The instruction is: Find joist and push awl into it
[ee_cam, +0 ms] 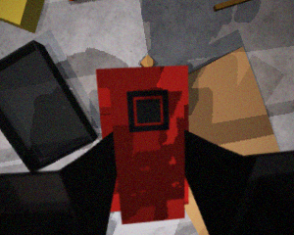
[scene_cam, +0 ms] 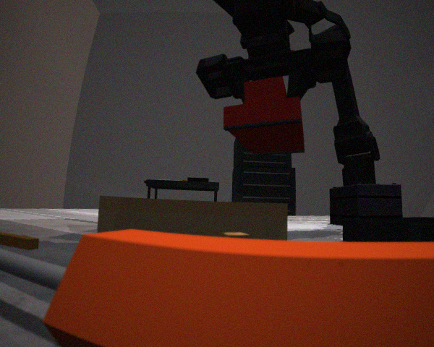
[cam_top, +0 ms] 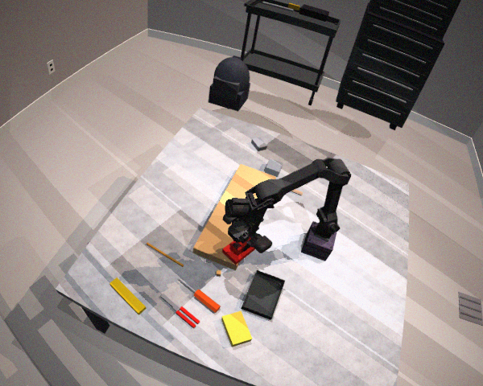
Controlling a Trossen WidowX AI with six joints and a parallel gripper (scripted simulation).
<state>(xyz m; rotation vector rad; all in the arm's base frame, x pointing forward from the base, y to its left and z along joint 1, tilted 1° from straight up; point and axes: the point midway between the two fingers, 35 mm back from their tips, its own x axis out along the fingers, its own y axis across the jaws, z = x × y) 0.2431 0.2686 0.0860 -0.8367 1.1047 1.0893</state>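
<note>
Right now the dark flat tray is 15 cm behind my gripper tip, 12 cm below it and 6 cm to the left of it. Also, from my gripper tip: yellow block 23 cm to the left, 13 cm behind, 12 cm below; then small tan cube 13 cm below, 7 cm to the left, 3 cm ahead; then stud finder 2 cm above, 1 cm to the left.
</note>
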